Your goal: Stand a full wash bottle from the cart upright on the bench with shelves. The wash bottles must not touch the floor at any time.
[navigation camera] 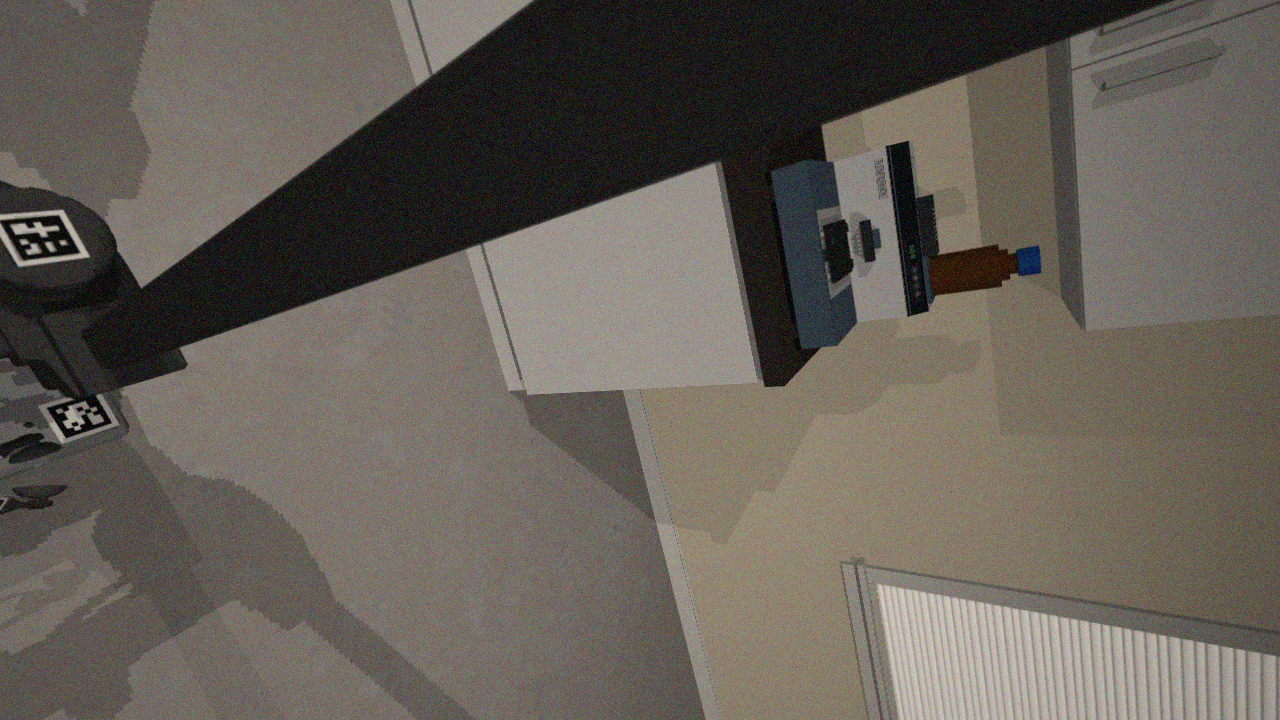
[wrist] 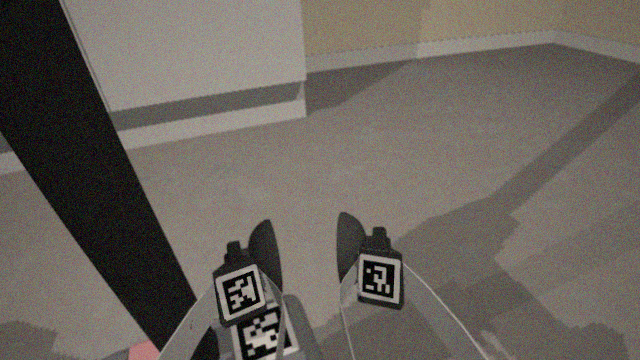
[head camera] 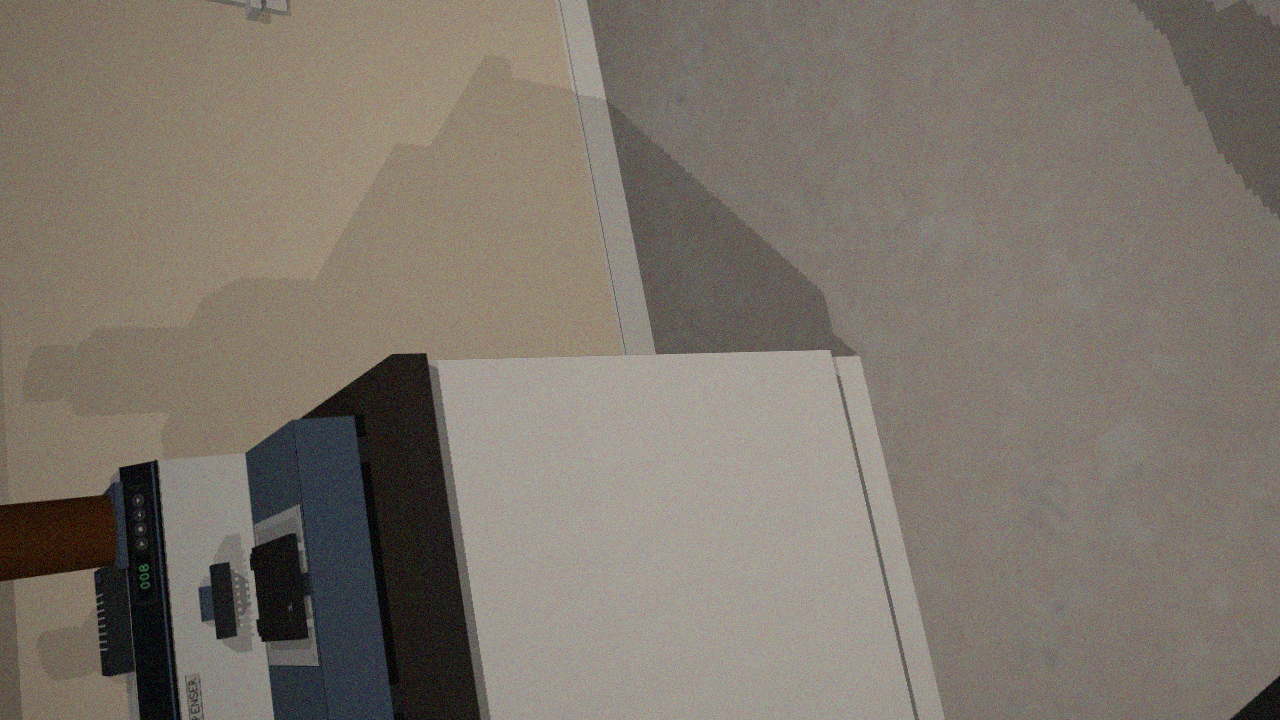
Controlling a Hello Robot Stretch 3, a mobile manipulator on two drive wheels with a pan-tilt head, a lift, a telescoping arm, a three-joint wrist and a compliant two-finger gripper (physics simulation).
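Frame: origin at the robot's base, x ahead, y right, z down, level; millimetres.
Seen in the pictures: gripper, between the fingertips: [navigation camera: 60, 466] [wrist: 307, 241].
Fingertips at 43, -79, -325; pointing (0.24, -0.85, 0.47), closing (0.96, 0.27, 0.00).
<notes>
Offsets run from my fingertips to a thing's middle, as dx, dy, dz. "spot": to the spot under its first point. Level surfaces: height alone.
My gripper [navigation camera: 34, 469] [wrist: 307, 241] is open, with no object between its fingertips. In the wrist view it hangs above the grey floor @[dz +325] [wrist: 210, 195], and in the navigation camera view it is at the left edge. No wash bottle shows in the three views. Neither the cart nor a bench with shelves can be made out in them.
A white cabinet [head camera: 662, 537] [navigation camera: 626, 313] [wrist: 200, 45] with a dark top carries a dispenser @[+72, -1088, -790] [head camera: 210, 501] [navigation camera: 863, 183]. A brown bottle @[spot: +178, -1136, -878] [head camera: 53, 537] [navigation camera: 966, 270] rises from the dispenser. A wall cabinet [navigation camera: 1163, 205] hangs above. A dark bar [navigation camera: 429, 179] [wrist: 95, 175] runs beside the gripper.
</notes>
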